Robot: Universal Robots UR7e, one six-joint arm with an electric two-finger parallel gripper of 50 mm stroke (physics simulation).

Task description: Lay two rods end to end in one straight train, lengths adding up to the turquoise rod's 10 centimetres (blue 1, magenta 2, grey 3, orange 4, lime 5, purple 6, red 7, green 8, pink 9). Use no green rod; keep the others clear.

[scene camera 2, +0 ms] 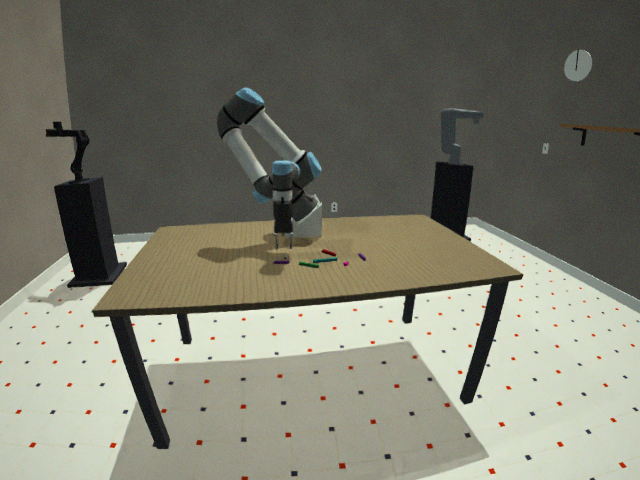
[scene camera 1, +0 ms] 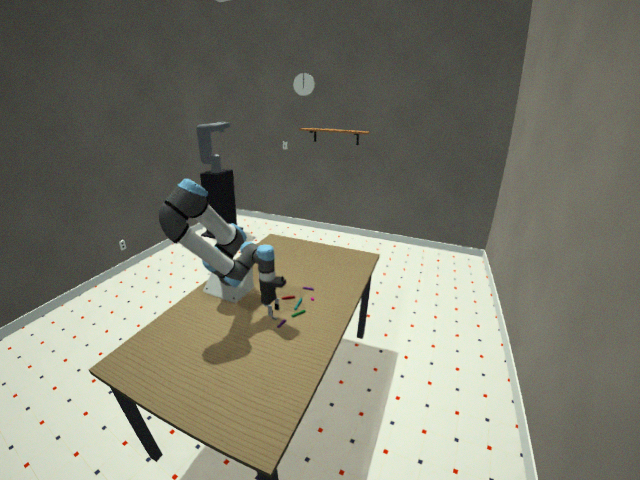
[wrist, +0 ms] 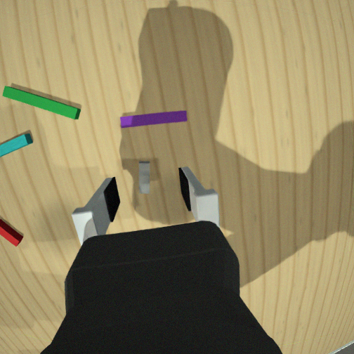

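Where they show: gripper, fingertip midpoint: (scene camera 2: 283,248) (scene camera 1: 273,312); arm's base at its link origin: (scene camera 2: 306,210).
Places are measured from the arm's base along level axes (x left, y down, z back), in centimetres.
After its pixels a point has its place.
My gripper (scene camera 1: 273,311) @(x -16.5, y 6.0, z -33.9 cm) (scene camera 2: 283,246) @(x -16.5, y 6.0, z -33.9 cm) (wrist: 148,185) is open and empty, above the table. In the wrist view the grey rod (scene camera 2: 285,257) @(x -16.1, y 9.7, z -34.7 cm) (wrist: 144,177) lies below, between the finger lines. One purple rod (scene camera 1: 281,323) @(x -18.9, y 9.5, z -38.9 cm) (scene camera 2: 281,261) @(x -18.4, y 9.4, z -39.1 cm) (wrist: 154,119) lies just beyond it, roughly crosswise to it and apart. The turquoise rod (scene camera 1: 298,303) @(x -0.9, y 9.5, z -40.6 cm) (scene camera 2: 325,260) @(x -1.0, y 9.8, z -41.0 cm) (wrist: 15,144) and red rod (scene camera 1: 288,297) @(x 2.3, y 9.5, z -33.5 cm) (scene camera 2: 328,252) @(x 2.3, y 9.6, z -33.5 cm) (wrist: 10,233) are partly cut off at the wrist view's left. A second purple rod (scene camera 1: 308,288) @(x 14.5, y 9.6, z -40.6 cm) (scene camera 2: 361,256) @(x 14.5, y 9.7, z -40.5 cm) and the short magenta rod (scene camera 1: 312,299) @(x 5.5, y 9.8, z -46.2 cm) (scene camera 2: 345,264) @(x 5.5, y 9.8, z -46.7 cm) lie farther off.
The green rod (scene camera 1: 298,313) @(x -8.7, y 9.6, z -43.6 cm) (scene camera 2: 308,264) @(x -8.6, y 9.5, z -43.9 cm) (wrist: 42,102) lies between the near purple rod and the turquoise rod, touching neither. The wooden table (scene camera 1: 206,397) @(x -68.2, y 10.4, z -29.8 cm) (scene camera 2: 206,289) @(x -46.9, y 10.4, z -55.4 cm) carries the rods and the arm's base. Dark pedestals (scene camera 2: 85,232) (scene camera 2: 451,196) stand on the floor beyond the table.
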